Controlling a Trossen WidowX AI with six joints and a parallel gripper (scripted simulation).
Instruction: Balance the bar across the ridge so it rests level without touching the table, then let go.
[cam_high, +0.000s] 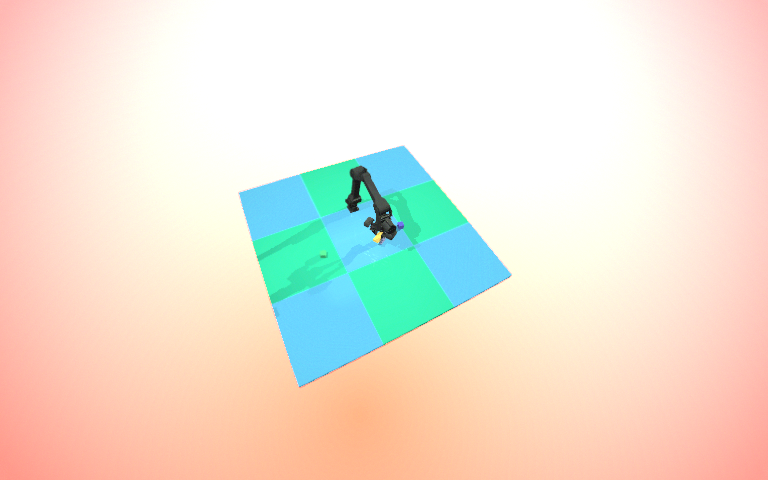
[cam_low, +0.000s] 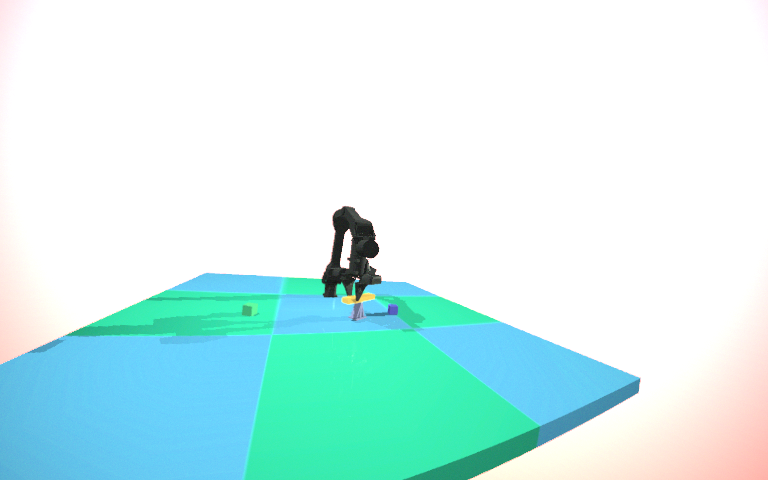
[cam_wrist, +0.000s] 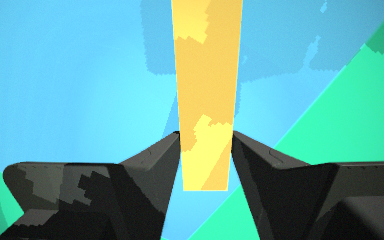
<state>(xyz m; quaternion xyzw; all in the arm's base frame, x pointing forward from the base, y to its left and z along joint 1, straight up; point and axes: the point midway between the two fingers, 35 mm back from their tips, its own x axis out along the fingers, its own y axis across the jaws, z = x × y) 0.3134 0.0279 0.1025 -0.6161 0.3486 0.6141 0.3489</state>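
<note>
Right now my gripper tip is 30 mm to the right of the yellow bar and 20 mm past it. The rest, counted from my gripper tip: small green cube 330 mm to the right, 60 mm behind, 50 mm below; then small purple cube 180 mm to the left, 50 mm below, 50 mm behind.
</note>
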